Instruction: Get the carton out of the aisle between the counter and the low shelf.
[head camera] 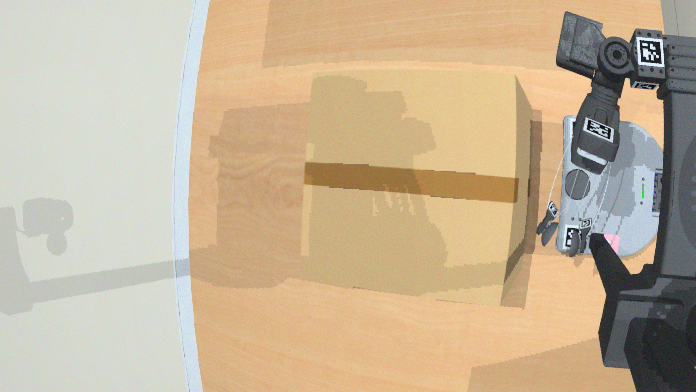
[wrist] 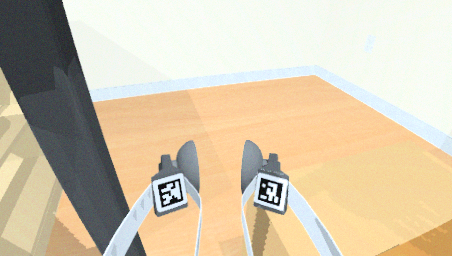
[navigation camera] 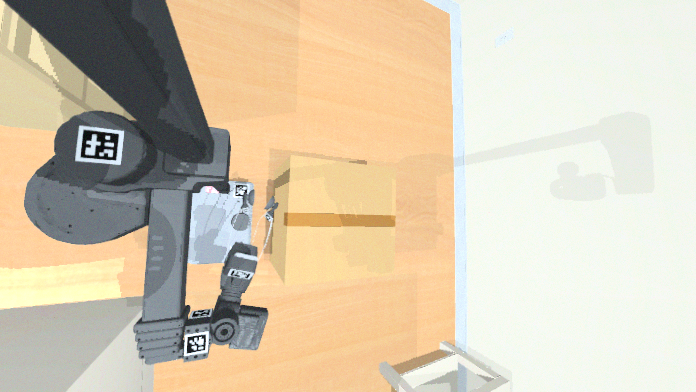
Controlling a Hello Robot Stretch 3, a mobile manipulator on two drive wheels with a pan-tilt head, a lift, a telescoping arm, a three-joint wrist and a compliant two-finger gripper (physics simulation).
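Frame: origin at the robot's base, x ahead, y left, z up, level; metres.
Where they show: gripper, between the fingertips: (head camera: 557,250) (navigation camera: 263,193); robot's base, origin of its link: (head camera: 576,184) (navigation camera: 239,220).
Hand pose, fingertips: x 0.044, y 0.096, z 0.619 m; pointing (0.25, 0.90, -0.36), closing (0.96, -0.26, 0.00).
Observation:
Things, the pixels of their centre, and the offset from my fingertips. "*": a spot on its surface instead.
- carton, middle of its body: (head camera: 435,180) (navigation camera: 328,218) 0.336 m ahead, 0.073 m right, 0.415 m down
- white baseboard, a spot on its surface: (head camera: 182,175) * 1.408 m ahead, 0.024 m right, 0.578 m down
The carton (head camera: 360,235) (navigation camera: 320,190) (wrist: 350,200) is a large tan box with a brown tape strip across its top. It stands upright on the wood floor in front of my base (head camera: 645,222) (navigation camera: 205,250), with a narrow strip of floor between them in the head view. It lies at the lower right in the wrist view. My gripper (head camera: 561,237) (navigation camera: 259,202) (wrist: 219,158) is open and empty, its fingers apart above the front edge of the base, beside the carton's near side. I cannot tell for certain which pieces are the counter and the low shelf.
A white baseboard (head camera: 182,175) (navigation camera: 459,200) (wrist: 200,82) and pale wall run beyond the carton. A pale open frame (navigation camera: 422,361) stands at the lower right of the navigation view. A pale wooden structure (navigation camera: 30,80) (wrist: 15,200) is at the left, and a grey surface (navigation camera: 60,340) at the lower left.

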